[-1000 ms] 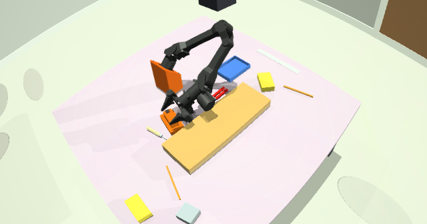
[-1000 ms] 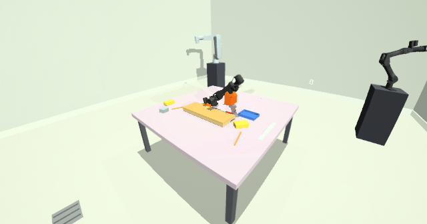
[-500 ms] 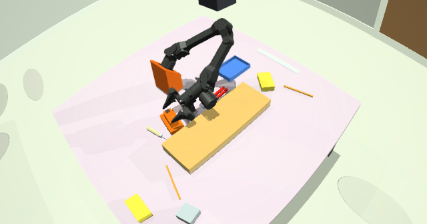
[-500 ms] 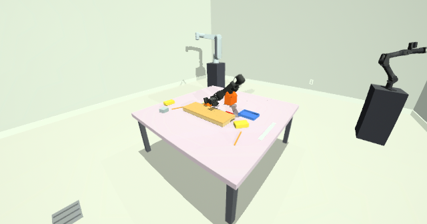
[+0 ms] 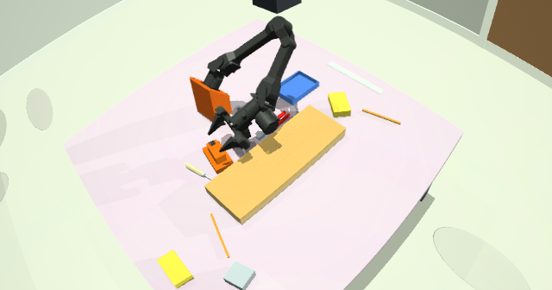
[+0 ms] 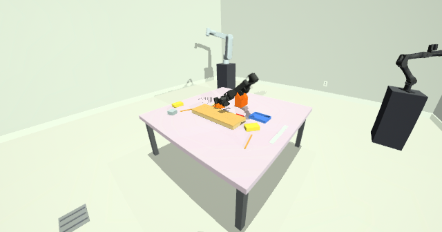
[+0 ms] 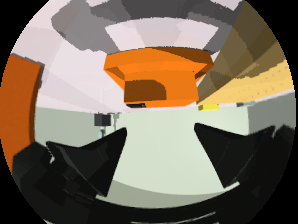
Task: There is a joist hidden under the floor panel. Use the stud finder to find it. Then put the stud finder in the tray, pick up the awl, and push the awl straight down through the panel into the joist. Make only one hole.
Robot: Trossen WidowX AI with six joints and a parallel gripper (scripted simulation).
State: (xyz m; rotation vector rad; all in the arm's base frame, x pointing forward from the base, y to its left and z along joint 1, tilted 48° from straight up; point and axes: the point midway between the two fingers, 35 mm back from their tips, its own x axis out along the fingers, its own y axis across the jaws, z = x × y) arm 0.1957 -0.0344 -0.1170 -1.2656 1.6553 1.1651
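The orange stud finder is 1 cm behind my gripper tip, 1 cm to the left of it and 4 cm below it. From my gripper tip the other things lie so: blue tray (5 cm behind, 46 cm to the left, 7 cm below); grey block (40 cm ahead, 26 cm to the right, 7 cm below); awl (1 cm ahead, 9 cm to the right, 8 cm below).
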